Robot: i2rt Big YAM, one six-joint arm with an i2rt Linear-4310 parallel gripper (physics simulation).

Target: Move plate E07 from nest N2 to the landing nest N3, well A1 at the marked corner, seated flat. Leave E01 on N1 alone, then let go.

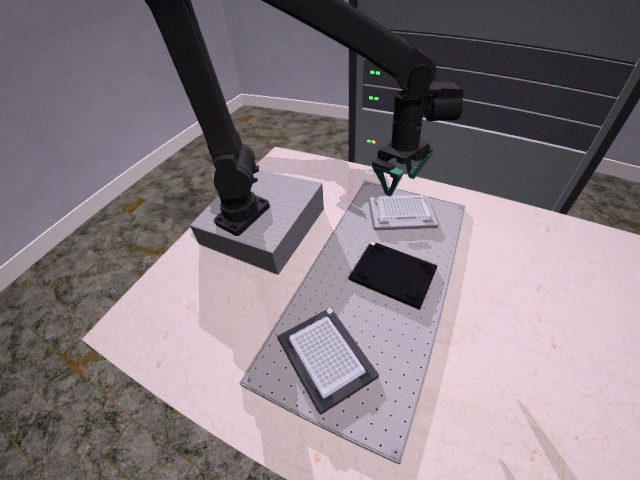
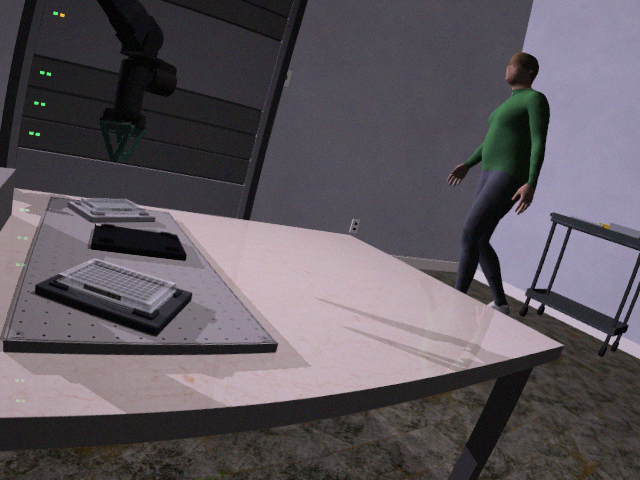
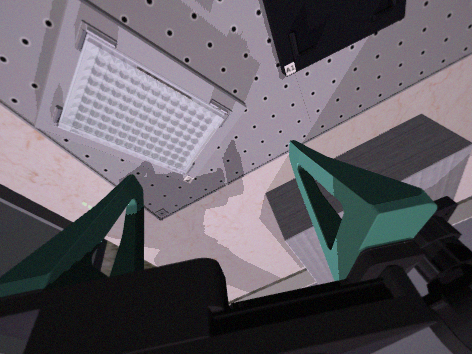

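Note:
A clear-white well plate (image 1: 404, 208) (image 2: 111, 205) (image 3: 142, 105) lies in the light grey nest (image 1: 408, 225) (image 3: 155, 57) at the far end. A second plate (image 1: 326, 356) (image 2: 118, 284) lies in the dark grey nest (image 1: 349, 387) (image 2: 175, 304) at the near end. The black nest (image 1: 393, 273) (image 2: 136, 241) (image 3: 335, 30) between them is empty; an A1 tag (image 3: 290, 69) marks one corner. Plate names and nest numbers are not readable. My gripper (image 1: 400, 184) (image 2: 117, 159) (image 3: 213, 164) is open and empty, pointing down above the far plate's back side, clear of it.
All three nests stand on a perforated grey board (image 1: 336, 289) (image 2: 227, 330). The arm's base is on a grey block (image 1: 297, 206) (image 3: 360, 160) beside the board. A dark rack cabinet (image 1: 356, 103) stands behind the table. A person (image 2: 516, 134) and a cart (image 2: 573, 312) are beyond the table.

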